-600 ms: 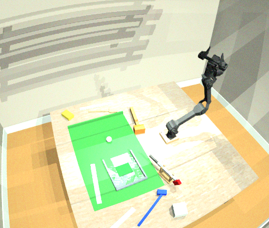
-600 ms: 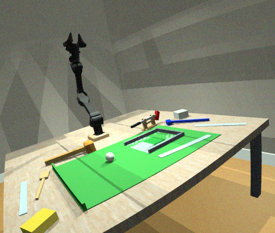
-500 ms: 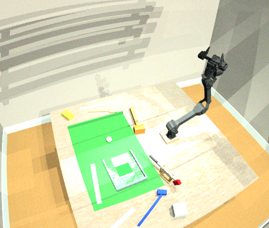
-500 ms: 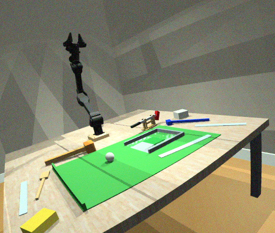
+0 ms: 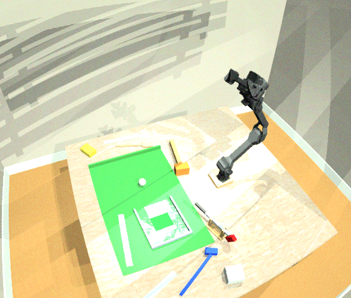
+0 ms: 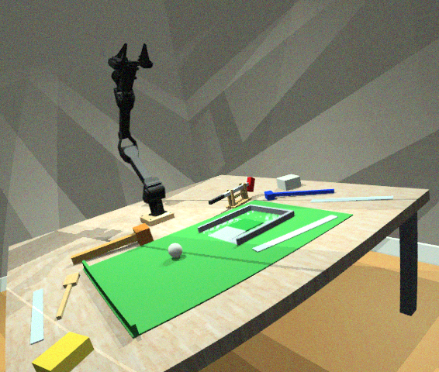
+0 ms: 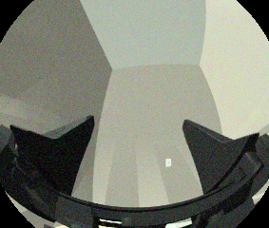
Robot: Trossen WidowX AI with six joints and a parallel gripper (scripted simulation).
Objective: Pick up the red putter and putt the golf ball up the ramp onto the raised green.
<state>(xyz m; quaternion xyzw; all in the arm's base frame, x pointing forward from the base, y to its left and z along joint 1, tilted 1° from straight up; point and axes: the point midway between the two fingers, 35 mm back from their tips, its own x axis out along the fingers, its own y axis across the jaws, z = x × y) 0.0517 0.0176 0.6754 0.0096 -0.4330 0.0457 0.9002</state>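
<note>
Right now the red putter is 670 mm below my gripper tip, 210 mm to the left of it and 160 mm ahead of it. Also, from my gripper tip: white golf ball (700 mm below, 330 mm ahead, 240 mm to the right); then green mat (720 mm below, 390 mm ahead, 130 mm to the right); then wooden stand (690 mm below, 220 mm to the left, 160 mm ahead).
</note>
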